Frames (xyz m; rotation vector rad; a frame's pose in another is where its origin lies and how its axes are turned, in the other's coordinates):
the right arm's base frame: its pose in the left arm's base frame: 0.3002 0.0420 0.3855 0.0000 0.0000 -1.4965
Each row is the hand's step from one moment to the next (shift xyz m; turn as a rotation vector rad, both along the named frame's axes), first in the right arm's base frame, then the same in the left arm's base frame.
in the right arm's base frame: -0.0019 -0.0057 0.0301 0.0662 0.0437 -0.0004
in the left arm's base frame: -0.0058 0.0015 0.0301 0.0485 -0.0628 -0.0004
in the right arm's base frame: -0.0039 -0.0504 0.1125 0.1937 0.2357 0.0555
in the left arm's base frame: -0.0506 0.0001 0.1125 0.2494 -0.1757 0.0555
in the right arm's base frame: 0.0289 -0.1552 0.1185 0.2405 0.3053 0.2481
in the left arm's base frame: -0.1526 -0.0403 0.1185 0.3223 -0.2172 0.2481
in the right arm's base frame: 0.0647 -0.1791 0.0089 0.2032 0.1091 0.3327
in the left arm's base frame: -0.1738 -0.0778 0.0089 0.1239 -0.1945 0.3327
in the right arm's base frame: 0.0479 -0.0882 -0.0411 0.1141 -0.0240 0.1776
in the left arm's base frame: -0.0844 -0.0543 -0.0411 -0.0155 -0.1156 0.1776
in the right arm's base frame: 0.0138 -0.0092 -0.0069 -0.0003 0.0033 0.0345
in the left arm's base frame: -0.0082 -0.0144 -0.0069 0.0033 0.0005 0.0345
